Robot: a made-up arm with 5 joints. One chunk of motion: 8 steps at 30 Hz.
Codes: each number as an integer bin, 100 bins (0 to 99) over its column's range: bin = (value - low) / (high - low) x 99, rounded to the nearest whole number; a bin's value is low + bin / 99 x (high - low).
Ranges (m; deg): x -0.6..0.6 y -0.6..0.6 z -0.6..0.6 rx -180..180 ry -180..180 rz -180..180
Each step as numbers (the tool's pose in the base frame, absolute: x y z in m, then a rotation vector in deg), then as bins.
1 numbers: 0.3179 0.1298 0.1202 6.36 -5.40 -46.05
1 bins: 76 60 59 51 48 37
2 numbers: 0.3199 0.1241 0.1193 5.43 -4.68 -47.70
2 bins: 76 60 59 51 48 36
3 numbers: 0.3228 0.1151 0.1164 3.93 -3.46 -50.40
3 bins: 76 59 59 51 49 36
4 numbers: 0.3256 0.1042 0.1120 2.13 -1.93 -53.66
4 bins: 76 58 59 50 49 35
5 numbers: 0.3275 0.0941 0.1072 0.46 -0.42 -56.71
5 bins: 77 57 58 50 49 34
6 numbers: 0.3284 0.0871 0.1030 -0.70 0.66 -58.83
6 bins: 77 57 58 49 50 33
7 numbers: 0.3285 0.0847 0.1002 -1.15 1.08 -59.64
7 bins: 77 56 58 49 50 33
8 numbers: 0.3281 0.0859 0.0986 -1.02 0.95 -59.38
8 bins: 77 57 58 49 50 33
